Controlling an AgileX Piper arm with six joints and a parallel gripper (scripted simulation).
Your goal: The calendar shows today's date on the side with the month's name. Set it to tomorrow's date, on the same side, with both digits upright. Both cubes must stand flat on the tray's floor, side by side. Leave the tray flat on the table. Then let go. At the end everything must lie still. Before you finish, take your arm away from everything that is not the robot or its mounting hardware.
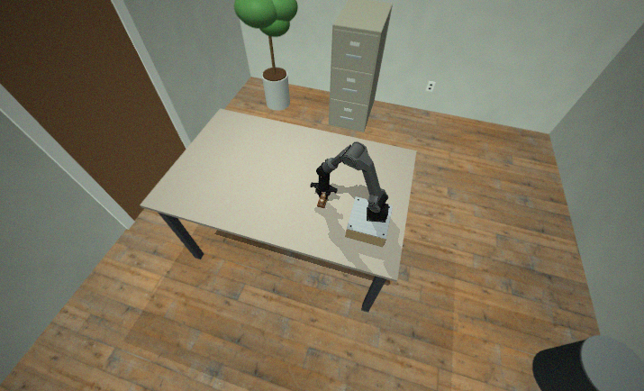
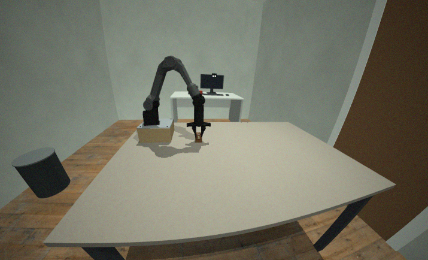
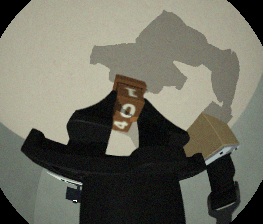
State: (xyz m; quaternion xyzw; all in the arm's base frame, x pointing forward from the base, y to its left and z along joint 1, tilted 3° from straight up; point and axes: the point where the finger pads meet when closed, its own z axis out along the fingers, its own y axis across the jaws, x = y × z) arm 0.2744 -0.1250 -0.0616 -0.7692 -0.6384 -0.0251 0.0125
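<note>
My hand is right at the wooden digit cube. Round my hand: brown tray: 30 mm below, 20 mm to the left.
</note>
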